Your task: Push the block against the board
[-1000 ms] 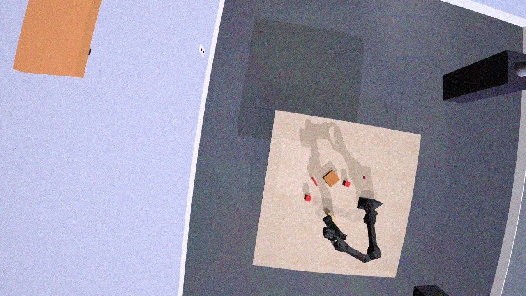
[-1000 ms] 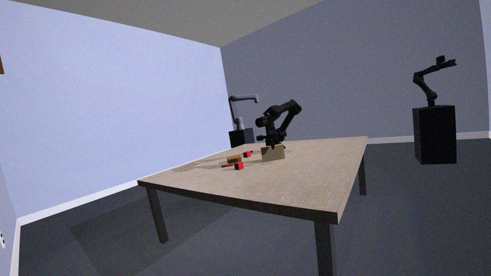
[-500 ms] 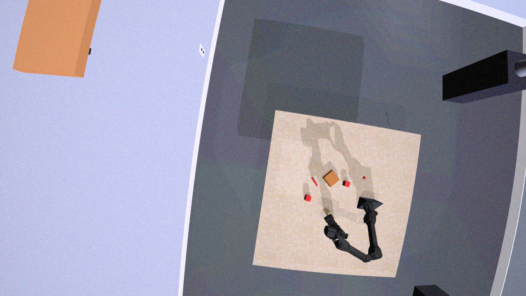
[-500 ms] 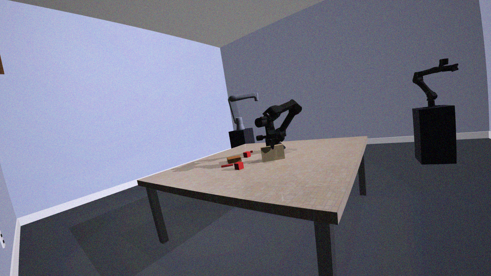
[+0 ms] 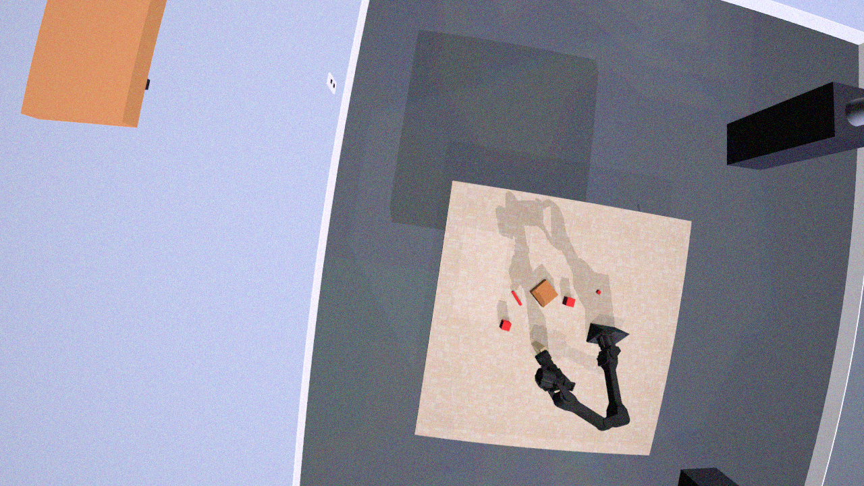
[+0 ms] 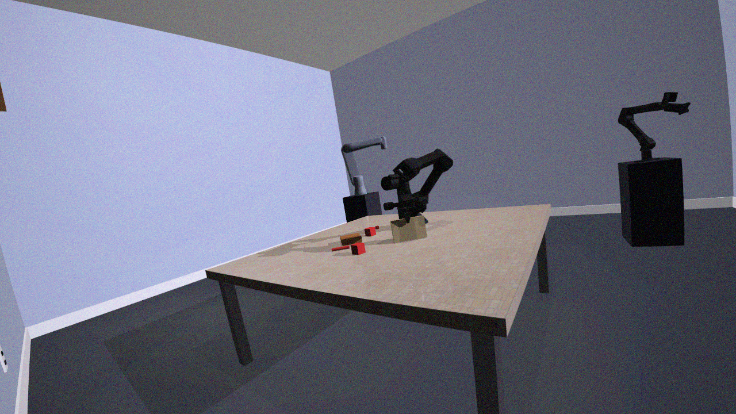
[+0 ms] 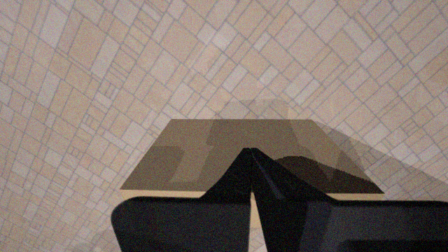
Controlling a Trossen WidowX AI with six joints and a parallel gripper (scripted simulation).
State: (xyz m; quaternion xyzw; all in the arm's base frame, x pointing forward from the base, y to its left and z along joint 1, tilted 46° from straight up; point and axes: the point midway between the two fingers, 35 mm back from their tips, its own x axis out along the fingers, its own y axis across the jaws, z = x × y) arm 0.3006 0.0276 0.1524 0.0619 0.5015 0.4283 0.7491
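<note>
The board lies 3 cm below my gripper tip, 2 cm behind it and 1 cm to the right of it. Round my gripper tip: square block 32 cm to the right, 6 cm below; then thin red stick 29 cm to the right, 13 cm ahead, 7 cm below; then tiny red piece 34 cm to the right, 29 cm behind, 7 cm below.
</note>
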